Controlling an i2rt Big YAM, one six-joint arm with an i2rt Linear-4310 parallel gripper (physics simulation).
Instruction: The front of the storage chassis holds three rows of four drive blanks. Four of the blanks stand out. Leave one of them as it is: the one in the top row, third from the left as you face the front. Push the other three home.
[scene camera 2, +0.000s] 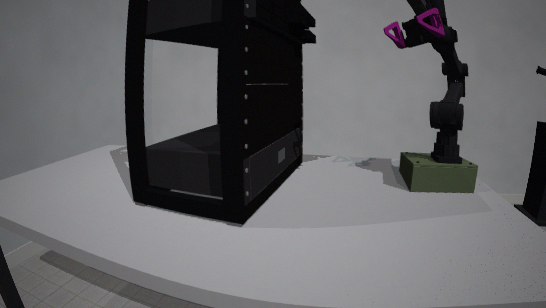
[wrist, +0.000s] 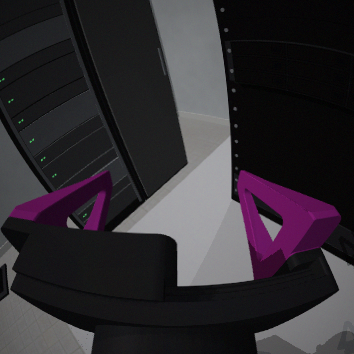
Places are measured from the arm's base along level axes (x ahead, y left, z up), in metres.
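Pixels of known places: gripper, fingertip midpoint: (scene camera 2: 400, 25) (wrist: 174, 177); arm's base at its link origin: (scene camera 2: 445, 160).
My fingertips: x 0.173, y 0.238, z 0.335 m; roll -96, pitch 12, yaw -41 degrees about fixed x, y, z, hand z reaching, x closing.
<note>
For each thing: its top centre in the pictures, then the offset to it from my fingertips. "pt": a spot on its surface instead. Level surfaces: height alone.
- storage chassis at a spot on its surface: (scene camera 2: 267, 17) pt dz +0.001, dx +0.275, dy +0.062 m
- black rack at its top centre: (wrist: 345, 3) dz +0.187, dx +0.435, dy -0.090 m
- dark band at a spot on its surface: (wrist: 285, 65) pt dz +0.034, dx +0.277, dy +0.017 m
- white table at its surface level: dz -0.409 m
- lower grey panel at its top centre: (scene camera 2: 279, 137) (wrist: 310, 207) dz -0.279, dx +0.301, dy -0.094 m
The storage chassis (scene camera 2: 267, 17) is at the upper front of the black rack (scene camera 2: 232, 125) (wrist: 233, 112), cut off by the top edge of the scene view. Two dark drive blanks stand out toward the arm, an upper one (scene camera 2: 308, 20) and a lower one (scene camera 2: 309, 36). Their columns cannot be told, and the other blanks are too dark to separate. In the wrist view a dark band (wrist: 285, 65) with faint divisions crosses the rack front. My gripper (scene camera 2: 402, 26) (wrist: 174, 177) is open and empty, its magenta fingers wide apart, in front of the rack and clear of the blanks.
The rack stands on a white table (scene camera 2: 200, 260) (wrist: 185, 220). The arm's green base block (scene camera 2: 442, 178) is to its right. A lower grey panel (scene camera 2: 270, 167) is in the rack. A tall dark cabinet (wrist: 130, 90) and equipment with green lights (wrist: 50, 115) stand left in the wrist view.
</note>
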